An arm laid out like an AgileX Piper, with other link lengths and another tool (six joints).
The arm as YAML. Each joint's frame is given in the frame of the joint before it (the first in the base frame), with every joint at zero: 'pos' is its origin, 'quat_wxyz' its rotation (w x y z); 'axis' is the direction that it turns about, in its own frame. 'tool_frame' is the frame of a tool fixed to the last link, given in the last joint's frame.
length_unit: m
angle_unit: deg
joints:
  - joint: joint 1
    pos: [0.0, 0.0, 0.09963]
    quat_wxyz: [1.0, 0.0, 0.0, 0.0]
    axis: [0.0, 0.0, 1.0]
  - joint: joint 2
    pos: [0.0, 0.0, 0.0]
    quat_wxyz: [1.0, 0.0, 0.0, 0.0]
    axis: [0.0, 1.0, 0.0]
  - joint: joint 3
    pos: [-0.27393, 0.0, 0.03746]
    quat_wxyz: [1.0, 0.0, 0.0, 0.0]
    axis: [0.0, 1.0, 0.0]
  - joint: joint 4
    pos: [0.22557, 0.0, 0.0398]
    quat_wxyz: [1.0, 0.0, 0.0, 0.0]
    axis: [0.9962, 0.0, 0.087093]
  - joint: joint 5
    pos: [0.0, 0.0, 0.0]
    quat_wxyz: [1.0, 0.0, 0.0, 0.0]
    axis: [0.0, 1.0, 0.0]
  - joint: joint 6
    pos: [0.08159, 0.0, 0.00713]
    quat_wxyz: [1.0, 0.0, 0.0, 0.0]
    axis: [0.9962, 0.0, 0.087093]
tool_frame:
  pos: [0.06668, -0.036, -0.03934]
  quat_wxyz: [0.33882, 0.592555, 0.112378, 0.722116]
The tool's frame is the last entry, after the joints.
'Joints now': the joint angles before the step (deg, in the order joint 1, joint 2, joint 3, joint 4, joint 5, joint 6). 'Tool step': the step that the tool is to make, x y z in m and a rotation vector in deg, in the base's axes. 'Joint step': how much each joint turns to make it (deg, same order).
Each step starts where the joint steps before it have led.
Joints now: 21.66, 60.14, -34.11, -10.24, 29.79, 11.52
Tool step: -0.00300, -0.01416, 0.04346, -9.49, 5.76, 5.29
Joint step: 0.01, 0.13, -11.38, 0.37, 19.25, -10.63
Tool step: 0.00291, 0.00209, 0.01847, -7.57, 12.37, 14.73
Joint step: 0.00, 5.13, -8.78, 6.11, 16.27, -19.35
